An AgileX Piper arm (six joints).
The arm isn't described. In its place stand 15 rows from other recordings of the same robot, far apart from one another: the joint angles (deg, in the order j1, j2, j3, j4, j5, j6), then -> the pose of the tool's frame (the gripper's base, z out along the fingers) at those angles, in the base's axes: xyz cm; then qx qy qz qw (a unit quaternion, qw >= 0).
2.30, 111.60, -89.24, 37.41, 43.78, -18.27 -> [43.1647, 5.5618, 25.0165, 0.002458, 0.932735, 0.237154, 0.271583]
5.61, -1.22, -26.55, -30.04, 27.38, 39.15 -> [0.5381, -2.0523, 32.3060, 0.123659, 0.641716, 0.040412, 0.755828]
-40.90, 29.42, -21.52, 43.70, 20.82, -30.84 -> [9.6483, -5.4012, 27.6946, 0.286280, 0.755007, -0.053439, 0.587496]
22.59, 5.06, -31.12, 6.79, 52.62, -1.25 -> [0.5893, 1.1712, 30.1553, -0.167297, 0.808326, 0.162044, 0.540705]
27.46, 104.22, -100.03, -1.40, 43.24, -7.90 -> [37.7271, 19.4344, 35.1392, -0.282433, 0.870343, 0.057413, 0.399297]
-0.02, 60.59, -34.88, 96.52, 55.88, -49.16 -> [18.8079, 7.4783, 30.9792, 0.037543, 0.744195, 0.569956, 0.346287]
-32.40, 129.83, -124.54, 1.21, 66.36, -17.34 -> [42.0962, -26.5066, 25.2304, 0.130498, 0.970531, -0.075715, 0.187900]
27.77, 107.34, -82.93, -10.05, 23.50, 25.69 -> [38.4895, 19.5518, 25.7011, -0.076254, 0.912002, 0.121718, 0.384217]
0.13, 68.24, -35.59, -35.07, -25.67, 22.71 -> [25.1055, 2.3220, 29.3200, -0.146187, 0.728537, 0.038254, 0.668131]
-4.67, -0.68, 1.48, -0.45, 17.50, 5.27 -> [5.3989, -0.4626, 17.7597, 0.065746, 0.781491, -0.000001, 0.620443]
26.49, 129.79, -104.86, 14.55, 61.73, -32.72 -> [40.9612, 22.6632, 16.2839, -0.443784, 0.885718, 0.111504, 0.078274]
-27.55, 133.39, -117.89, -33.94, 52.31, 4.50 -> [43.9275, -27.4507, 20.8713, 0.142106, 0.926437, -0.305977, 0.167028]
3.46, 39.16, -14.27, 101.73, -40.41, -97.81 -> [11.3043, -5.1030, 23.1770, 0.197466, 0.807785, -0.245267, 0.498332]
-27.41, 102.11, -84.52, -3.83, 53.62, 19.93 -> [33.7973, -18.0776, 27.4689, 0.379945, 0.901272, -0.043782, 0.203551]
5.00, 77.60, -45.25, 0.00, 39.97, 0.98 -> [24.4039, 2.1351, 22.7452, -0.034389, 0.979881, 0.010255, 0.196332]
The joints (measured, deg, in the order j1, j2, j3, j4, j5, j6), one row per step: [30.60 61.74 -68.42 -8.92 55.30 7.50]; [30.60 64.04 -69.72 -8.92 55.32 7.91]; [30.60 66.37 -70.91 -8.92 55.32 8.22]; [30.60 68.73 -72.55 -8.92 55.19 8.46]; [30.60 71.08 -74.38 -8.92 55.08 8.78]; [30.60 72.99 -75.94 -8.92 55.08 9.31]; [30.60 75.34 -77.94 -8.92 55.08 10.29]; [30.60 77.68 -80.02 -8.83 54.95 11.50]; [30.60 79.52 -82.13 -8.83 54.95 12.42]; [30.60 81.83 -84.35 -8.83 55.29 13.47]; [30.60 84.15 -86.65 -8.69 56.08 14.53]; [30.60 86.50 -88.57 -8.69 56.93 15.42]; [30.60 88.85 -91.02 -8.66 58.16 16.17]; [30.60 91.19 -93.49 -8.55 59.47 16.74]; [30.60 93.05 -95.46 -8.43 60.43 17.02]
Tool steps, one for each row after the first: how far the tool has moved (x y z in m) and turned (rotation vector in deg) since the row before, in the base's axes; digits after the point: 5 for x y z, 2 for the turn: [0.00939 0.00555 -0.00159 -0.24 0.98 -0.28]; [0.00957 0.00566 -0.00272 -0.37 1.06 -0.22]; [0.00986 0.00585 -0.00074 -0.15 0.57 -0.15]; [0.00988 0.00586 -0.00018 0.00 0.43 -0.21]; [0.00801 0.00473 -0.00020 0.17 0.43 -0.38]; [0.00991 0.00586 -0.00024 0.46 0.53 -0.71]; [0.00999 0.00606 -0.00012 0.79 0.44 -0.85]; [0.00791 0.00468 0.00202 0.73 -0.02 -0.67]; [0.00955 0.00559 -0.00053 0.47 0.62 -0.82]; [0.00909 0.00546 -0.00112 0.40 1.01 -0.88]; [0.00913 0.00527 -0.00380 -0.08 1.30 -0.79]; [0.00880 0.00507 -0.00182 -0.06 1.15 -0.75]; [0.00856 0.00505 -0.00220 -0.14 1.19 -0.62]; [0.00681 0.00408 -0.00196 -0.14 0.85 -0.35]
